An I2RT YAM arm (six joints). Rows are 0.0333 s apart.
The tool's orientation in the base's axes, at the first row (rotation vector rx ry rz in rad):
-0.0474, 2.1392, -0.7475
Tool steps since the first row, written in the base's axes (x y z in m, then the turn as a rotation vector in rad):
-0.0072, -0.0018, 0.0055, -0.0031, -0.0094, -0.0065
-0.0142, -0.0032, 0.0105, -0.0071, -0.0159, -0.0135
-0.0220, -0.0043, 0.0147, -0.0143, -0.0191, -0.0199
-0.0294, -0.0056, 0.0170, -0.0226, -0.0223, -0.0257
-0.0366, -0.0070, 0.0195, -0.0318, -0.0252, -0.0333
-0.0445, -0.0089, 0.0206, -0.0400, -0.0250, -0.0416
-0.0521, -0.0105, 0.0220, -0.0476, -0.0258, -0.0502
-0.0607, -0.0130, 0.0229, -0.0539, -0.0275, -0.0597
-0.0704, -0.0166, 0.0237, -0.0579, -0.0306, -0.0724
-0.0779, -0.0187, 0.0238, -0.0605, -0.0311, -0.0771
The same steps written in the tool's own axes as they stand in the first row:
0.0012, -0.0060, -0.0070, 0.0093, -0.0050, 0.0054
0.0025, -0.0113, -0.0137, 0.0187, -0.0075, 0.0089
0.0048, -0.0161, -0.0209, 0.0288, -0.0084, 0.0081
0.0083, -0.0200, -0.0267, 0.0392, -0.0098, 0.0063
0.0115, -0.0241, -0.0325, 0.0513, -0.0102, 0.0045
0.0163, -0.0280, -0.0379, 0.0624, -0.0074, 0.0022
0.0207, -0.0317, -0.0433, 0.0736, -0.0052, 0.0010
0.0262, -0.0361, -0.0488, 0.0849, -0.0030, 0.0016
0.0329, -0.0417, -0.0545, 0.0974, 0.0002, 0.0060
0.0382, -0.0451, -0.0591, 0.1026, 0.0017, 0.0065

